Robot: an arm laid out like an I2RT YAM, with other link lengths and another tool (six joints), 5 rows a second.
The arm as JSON. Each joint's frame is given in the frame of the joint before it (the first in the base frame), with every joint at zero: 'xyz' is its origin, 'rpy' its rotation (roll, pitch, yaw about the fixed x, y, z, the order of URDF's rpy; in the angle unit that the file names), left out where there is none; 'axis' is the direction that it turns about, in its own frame. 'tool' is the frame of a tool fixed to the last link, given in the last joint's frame.
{
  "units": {
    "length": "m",
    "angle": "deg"
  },
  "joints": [
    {
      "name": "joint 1",
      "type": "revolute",
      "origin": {
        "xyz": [
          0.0,
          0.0,
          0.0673
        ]
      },
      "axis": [
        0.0,
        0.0,
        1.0
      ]
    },
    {
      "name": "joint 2",
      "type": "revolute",
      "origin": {
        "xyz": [
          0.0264,
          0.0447,
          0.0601
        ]
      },
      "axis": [
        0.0,
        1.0,
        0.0
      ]
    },
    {
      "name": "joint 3",
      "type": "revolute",
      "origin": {
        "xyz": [
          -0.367,
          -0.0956,
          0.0
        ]
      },
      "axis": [
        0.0,
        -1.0,
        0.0
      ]
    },
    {
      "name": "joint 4",
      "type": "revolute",
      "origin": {
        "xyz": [
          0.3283,
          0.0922,
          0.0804
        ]
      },
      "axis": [
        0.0,
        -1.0,
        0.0
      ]
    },
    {
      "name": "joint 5",
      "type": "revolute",
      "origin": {
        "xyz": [
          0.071,
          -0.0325,
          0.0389
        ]
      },
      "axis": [
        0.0,
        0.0,
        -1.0
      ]
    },
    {
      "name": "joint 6",
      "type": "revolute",
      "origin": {
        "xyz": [
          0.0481,
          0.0,
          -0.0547
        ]
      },
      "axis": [
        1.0,
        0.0,
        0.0
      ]
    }
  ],
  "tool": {
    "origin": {
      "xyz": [
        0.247,
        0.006,
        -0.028
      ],
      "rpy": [
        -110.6,
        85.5,
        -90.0
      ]
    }
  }
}
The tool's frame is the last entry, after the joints.
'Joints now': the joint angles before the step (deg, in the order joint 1, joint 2, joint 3, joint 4, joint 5, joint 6). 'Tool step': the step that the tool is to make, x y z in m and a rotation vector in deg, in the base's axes. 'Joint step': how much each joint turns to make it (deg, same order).
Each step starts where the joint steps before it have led.
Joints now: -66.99, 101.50, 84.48, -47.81, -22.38, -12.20
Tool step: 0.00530, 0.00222, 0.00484, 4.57, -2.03, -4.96
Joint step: -0.39, 1.00, 1.72, -1.72, -1.41, 6.16
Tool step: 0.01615, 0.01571, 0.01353, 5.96, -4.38, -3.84
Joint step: -0.20, 0.10, 0.86, -1.73, -4.34, 6.53
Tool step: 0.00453, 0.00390, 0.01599, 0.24, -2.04, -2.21
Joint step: 0.04, -2.02, -0.84, 0.93, -0.88, 3.26
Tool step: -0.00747, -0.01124, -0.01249, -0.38, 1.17, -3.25
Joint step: -0.13, -0.22, -1.89, 2.77, 2.47, 2.57
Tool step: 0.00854, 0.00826, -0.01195, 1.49, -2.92, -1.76
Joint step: 0.02, -1.24, -4.91, 5.00, -2.10, 3.47
